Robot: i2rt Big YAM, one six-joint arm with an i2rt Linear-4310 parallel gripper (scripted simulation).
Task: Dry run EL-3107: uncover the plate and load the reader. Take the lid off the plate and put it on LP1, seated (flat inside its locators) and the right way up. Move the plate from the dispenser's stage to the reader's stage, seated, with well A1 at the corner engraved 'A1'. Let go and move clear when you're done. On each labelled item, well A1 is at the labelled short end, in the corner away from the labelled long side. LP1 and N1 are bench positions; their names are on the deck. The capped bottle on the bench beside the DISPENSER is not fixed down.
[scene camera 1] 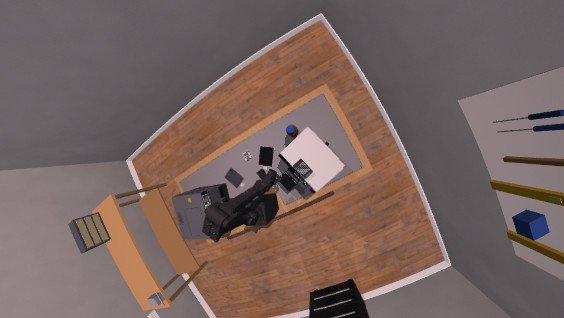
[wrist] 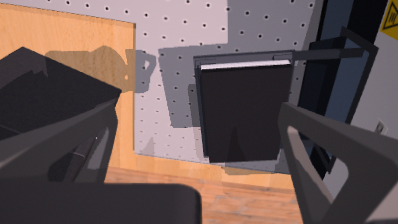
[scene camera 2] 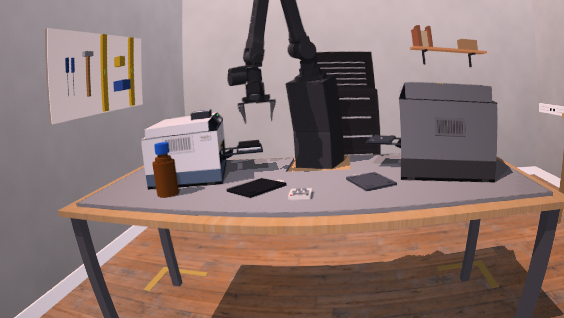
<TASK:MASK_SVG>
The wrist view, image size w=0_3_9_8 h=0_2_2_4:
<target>my gripper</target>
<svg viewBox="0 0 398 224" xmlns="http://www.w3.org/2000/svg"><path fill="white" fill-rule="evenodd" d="M202 197L195 188L179 183L94 183L105 181L114 146L118 118L113 103L107 103L72 118L0 140L0 224L202 224ZM98 132L88 158L74 182L49 182L47 174L50 166ZM283 102L278 116L278 127L303 224L398 224L398 139L327 118L294 104ZM298 131L347 166L348 178L335 199L312 165Z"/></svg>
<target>lid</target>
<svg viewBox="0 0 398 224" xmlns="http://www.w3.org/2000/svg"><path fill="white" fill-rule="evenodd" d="M291 64L201 69L209 163L277 160L281 140L277 120L282 102L287 102L293 70Z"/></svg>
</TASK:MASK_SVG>
